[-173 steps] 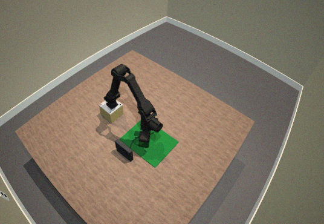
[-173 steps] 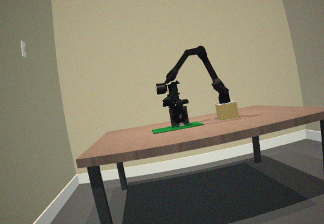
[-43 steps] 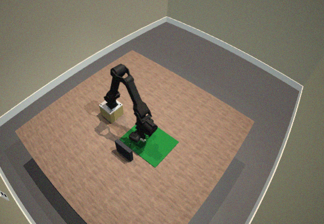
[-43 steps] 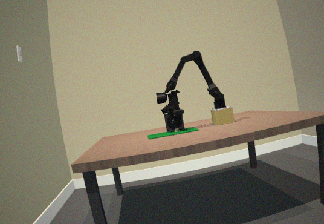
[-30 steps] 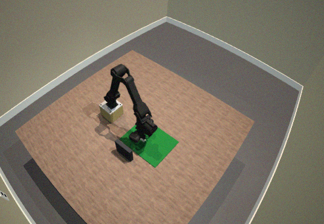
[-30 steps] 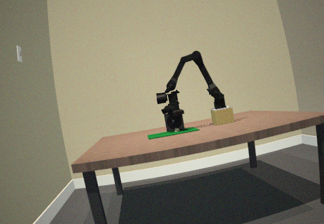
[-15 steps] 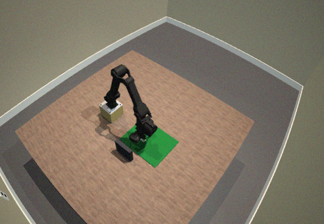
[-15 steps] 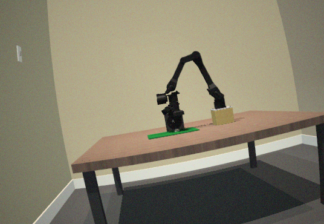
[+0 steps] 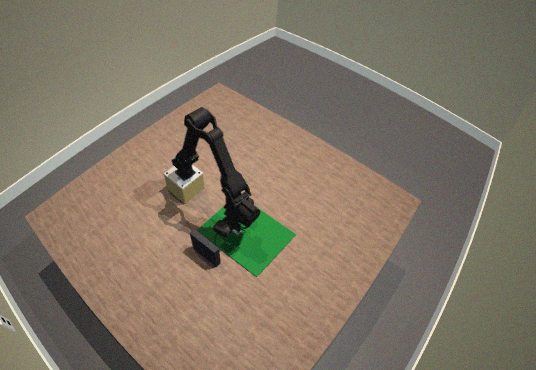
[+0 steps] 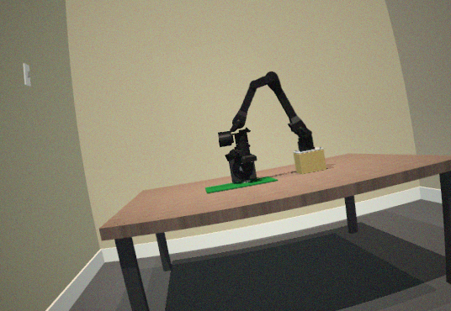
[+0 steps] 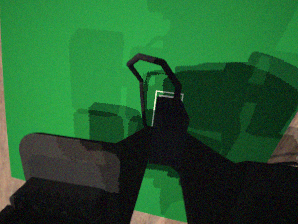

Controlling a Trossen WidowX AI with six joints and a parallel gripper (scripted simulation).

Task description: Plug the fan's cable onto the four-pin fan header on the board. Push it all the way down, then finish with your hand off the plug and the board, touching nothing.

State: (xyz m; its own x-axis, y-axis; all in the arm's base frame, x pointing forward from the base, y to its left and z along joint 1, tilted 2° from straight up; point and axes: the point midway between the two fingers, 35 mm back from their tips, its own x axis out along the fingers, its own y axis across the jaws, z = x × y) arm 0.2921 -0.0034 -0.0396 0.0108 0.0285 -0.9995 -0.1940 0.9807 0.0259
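My gripper tip is now 10 mm short of the dark plug and 10 mm below it. Also, from my gripper tip: white four-pin header 10 mm ahead, 20 mm below; green board 40 mm ahead, 20 mm to the left, 40 mm below; black fan 10 mm ahead, 150 mm to the right, 40 mm above.
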